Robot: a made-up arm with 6 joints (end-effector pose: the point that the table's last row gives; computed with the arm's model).
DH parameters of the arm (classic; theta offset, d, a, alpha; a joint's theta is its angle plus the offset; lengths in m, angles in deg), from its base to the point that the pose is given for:
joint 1: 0 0.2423 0 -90
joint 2: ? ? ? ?
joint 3: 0 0 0 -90
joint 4: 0 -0.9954 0 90
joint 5: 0 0.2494 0 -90
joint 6: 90 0 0 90
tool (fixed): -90 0 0 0
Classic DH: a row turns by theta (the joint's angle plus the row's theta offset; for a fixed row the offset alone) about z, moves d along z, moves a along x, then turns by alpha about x.
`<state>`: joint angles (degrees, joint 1 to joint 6).
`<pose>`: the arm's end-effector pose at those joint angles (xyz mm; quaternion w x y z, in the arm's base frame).
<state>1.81 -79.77 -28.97 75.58 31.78 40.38</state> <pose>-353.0 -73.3 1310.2 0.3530 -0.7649 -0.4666 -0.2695</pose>
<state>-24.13 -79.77 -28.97 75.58 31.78 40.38</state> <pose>-349.5 88.5 1310.2 0.2835 -0.8501 -0.2831 -0.3418</pose>
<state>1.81 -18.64 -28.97 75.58 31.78 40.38</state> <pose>765.3 -38.0 1068.9 0.5289 -0.8012 -0.2267 0.1642</pose>
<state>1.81 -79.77 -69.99 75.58 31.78 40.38</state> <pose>144.7 -57.6 793.3 0.4856 -0.8147 -0.3164 0.0206</pose>
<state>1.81 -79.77 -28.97 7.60 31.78 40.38</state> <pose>-185.7 -253.2 1178.4 0.6848 -0.3104 -0.6192 -0.2267</pose>
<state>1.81 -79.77 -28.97 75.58 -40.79 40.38</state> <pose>-353.0 -73.3 1310.2 0.5982 -0.6740 0.0763 -0.4267</pose>
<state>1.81 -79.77 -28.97 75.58 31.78 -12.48</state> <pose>-353.0 -73.3 1310.2 0.6566 -0.5278 -0.5378 -0.0336</pose>
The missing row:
joint 2: -90 0 0.81 180
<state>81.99 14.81 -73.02 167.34 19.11 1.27</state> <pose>-199.2 330.3 32.8 0.4606 0.4823 0.3484 -0.6587</pose>
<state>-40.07 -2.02 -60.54 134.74 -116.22 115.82</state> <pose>604.6 -279.1 295.4 0.6042 0.2183 -0.6986 -0.3151</pose>
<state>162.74 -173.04 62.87 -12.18 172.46 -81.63</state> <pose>740.5 25.2 -1356.6 0.1096 -0.4196 -0.4669 -0.7707</pose>
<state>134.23 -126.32 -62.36 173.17 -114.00 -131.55</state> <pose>-8.4 -346.4 669.9 0.4134 0.8453 -0.3113 -0.1329</pose>
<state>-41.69 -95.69 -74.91 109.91 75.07 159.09</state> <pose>87.4 35.9 734.4 0.7293 0.6354 0.2339 0.0983</pose>
